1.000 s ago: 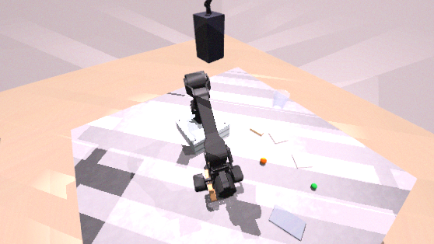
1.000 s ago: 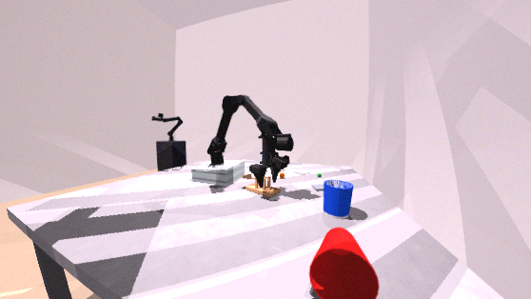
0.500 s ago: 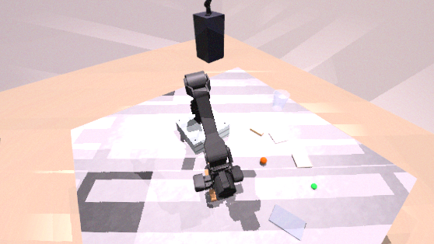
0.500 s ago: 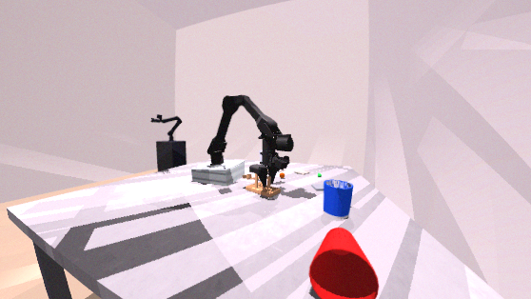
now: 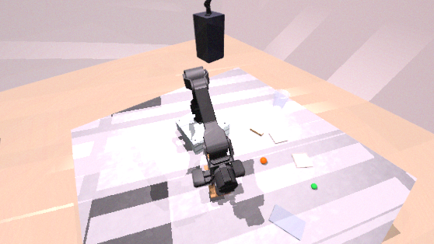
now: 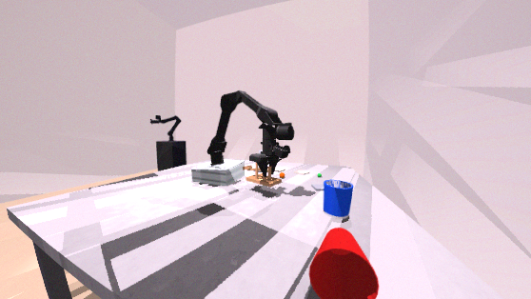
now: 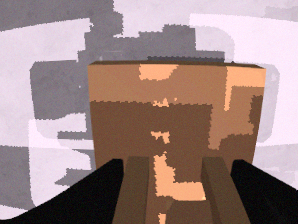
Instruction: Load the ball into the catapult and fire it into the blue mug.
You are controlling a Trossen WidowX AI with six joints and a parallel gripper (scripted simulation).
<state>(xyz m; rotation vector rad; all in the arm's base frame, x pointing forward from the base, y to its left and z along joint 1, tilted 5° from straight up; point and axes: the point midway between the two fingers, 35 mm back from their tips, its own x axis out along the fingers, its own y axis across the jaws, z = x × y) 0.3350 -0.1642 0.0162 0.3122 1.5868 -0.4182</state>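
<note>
Now: gripper tip 26 cm to the right of the orange ball, 6 cm above it and 4 cm short of it. Round my gripper tip: flat grey plate (26 cm ahead, 12 cm to the left, 7 cm below); then wooden catapult (6 cm behind, 5 cm to the left, 2 cm above); then blue mug (25 cm ahead, 13 cm to the right, 5 cm below).
</note>
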